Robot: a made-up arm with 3 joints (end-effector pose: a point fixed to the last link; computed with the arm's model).
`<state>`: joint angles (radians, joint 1 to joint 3).
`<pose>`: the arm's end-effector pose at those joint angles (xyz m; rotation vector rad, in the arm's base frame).
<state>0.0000 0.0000 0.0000</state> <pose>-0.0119 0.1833 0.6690 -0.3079 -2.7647 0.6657</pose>
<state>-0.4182 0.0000 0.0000</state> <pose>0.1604 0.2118 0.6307 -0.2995 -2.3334 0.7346</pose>
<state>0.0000 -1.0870 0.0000</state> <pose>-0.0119 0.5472 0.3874 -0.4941 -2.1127 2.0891</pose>
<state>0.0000 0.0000 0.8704</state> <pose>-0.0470 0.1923 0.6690 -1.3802 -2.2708 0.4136</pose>
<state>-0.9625 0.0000 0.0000</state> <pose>0.3406 0.2140 0.4856 -0.2773 -1.7736 0.7748</pose>
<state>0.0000 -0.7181 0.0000</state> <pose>-0.0119 0.4614 0.5263 -0.4422 -2.4181 1.6378</pose>
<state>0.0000 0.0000 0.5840</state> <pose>-0.0365 0.1859 0.6690 -1.0552 -2.4755 0.5040</pose>
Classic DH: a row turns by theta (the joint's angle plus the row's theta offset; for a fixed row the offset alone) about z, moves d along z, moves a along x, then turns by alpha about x. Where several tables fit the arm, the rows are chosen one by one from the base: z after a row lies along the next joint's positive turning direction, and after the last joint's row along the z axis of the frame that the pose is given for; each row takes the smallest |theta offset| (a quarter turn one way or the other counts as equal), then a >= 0, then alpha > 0; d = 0 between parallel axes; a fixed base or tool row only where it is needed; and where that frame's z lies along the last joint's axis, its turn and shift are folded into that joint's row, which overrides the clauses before.
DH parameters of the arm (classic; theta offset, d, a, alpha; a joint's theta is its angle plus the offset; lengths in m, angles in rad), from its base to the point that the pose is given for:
base (fixed): 0.2204 0.2712 0.0225 1.3194
joint 1: 1.5151 -0.1375 -0.0103 1.3575
joint 2: -1.3135 -0.0126 0.0933 1.5708
joint 3: -0.9134 -0.4891 -0.0321 0.5461
tool (fixed): -0.4355 0.0552 0 0

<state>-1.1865 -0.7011 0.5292</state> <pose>0.2829 0.4603 0.2705 -0.4666 -1.2167 1.6910</pose>
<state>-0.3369 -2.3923 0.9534</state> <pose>-0.1481 0.3687 -0.1271 0.6943 0.4643 -2.2501</pose>
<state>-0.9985 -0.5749 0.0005</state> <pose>0.2959 0.4265 0.3504 -0.0339 -1.5201 1.3671</pose>
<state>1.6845 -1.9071 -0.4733</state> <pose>-0.0073 0.5832 0.2398 1.4881 1.2570 -1.5591</pose>
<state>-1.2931 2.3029 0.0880</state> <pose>-0.2977 -0.2075 0.2955 -1.2609 -1.1988 -1.5735</pose>
